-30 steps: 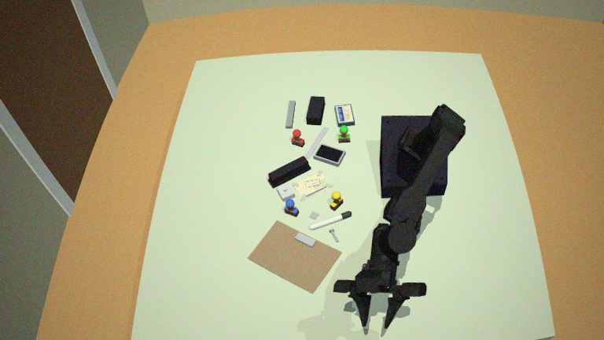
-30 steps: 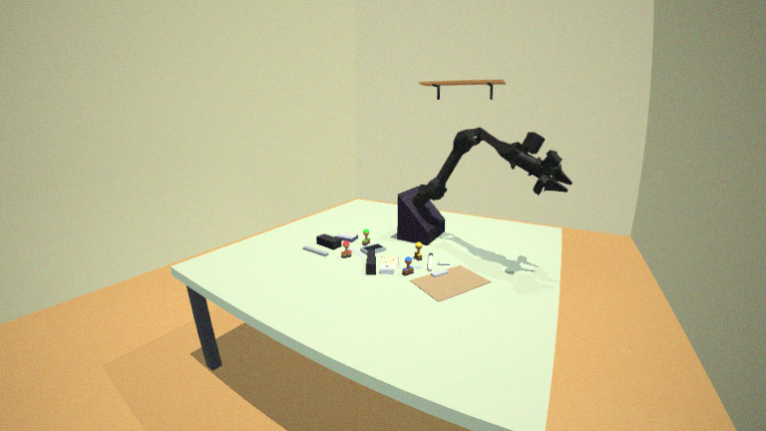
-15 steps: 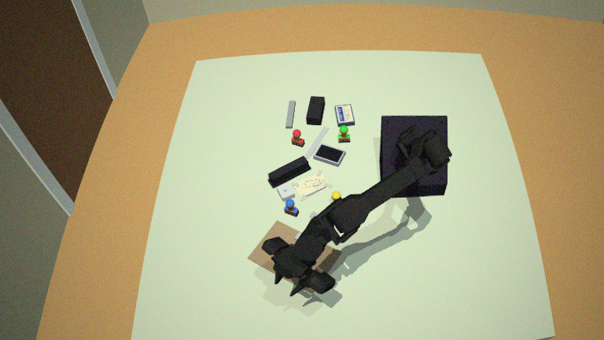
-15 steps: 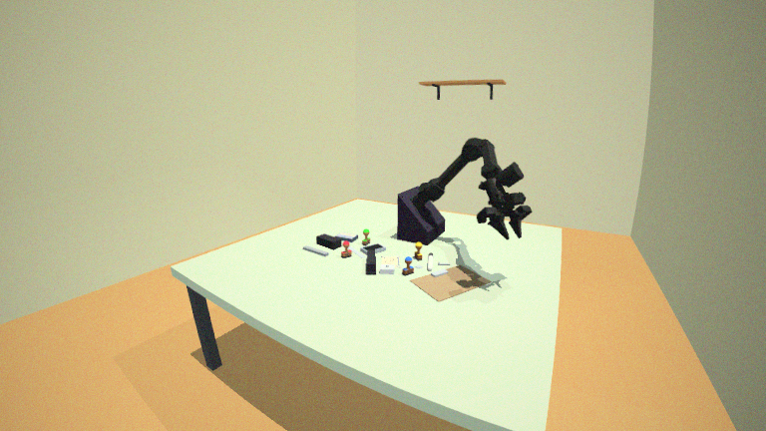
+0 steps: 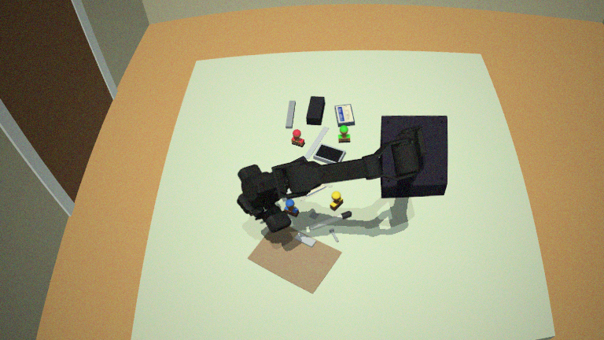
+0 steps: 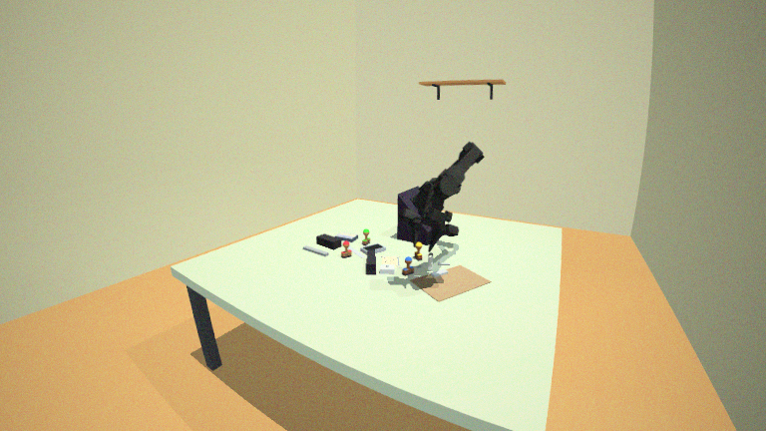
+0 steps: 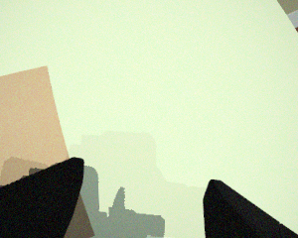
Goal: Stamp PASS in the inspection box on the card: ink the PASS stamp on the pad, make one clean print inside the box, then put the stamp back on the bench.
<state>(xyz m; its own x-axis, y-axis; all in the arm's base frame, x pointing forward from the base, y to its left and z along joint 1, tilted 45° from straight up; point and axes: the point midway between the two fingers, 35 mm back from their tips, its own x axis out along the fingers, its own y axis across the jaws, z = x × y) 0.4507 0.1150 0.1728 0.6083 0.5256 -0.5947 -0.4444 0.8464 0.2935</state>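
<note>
My gripper tip is 360 mm to the left of the green stamp, 270 mm past it and 120 mm above it. From my gripper tip the other things lie so: screw (220 mm behind, 140 mm below); then blue stamp (120 mm below, 90 mm behind, 80 mm to the right); then white marker (230 mm behind, 140 mm below, 50 mm to the right).
</note>
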